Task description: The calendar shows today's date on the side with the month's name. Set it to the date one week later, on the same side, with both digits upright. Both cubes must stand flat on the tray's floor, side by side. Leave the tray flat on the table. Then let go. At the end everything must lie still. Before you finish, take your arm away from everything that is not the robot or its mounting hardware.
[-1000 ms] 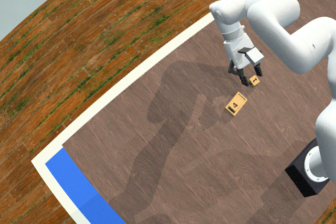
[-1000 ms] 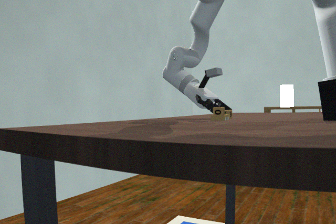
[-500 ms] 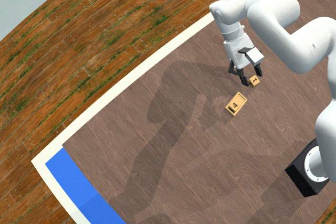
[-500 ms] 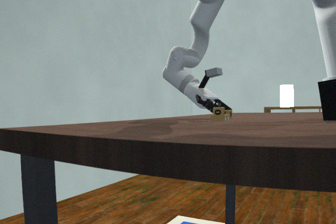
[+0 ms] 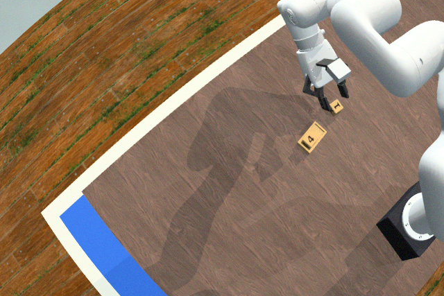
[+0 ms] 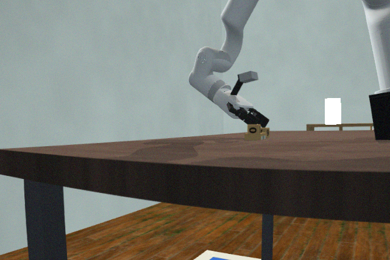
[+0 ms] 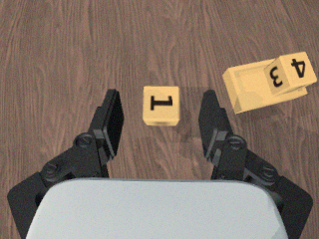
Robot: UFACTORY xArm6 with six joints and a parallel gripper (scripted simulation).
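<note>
Now: the wooden cube 30 mm below my hand and 20 mm behind it. Also, from my hand: tray: 110 mm to the left, 40 mm below, 20 mm behind.
</note>
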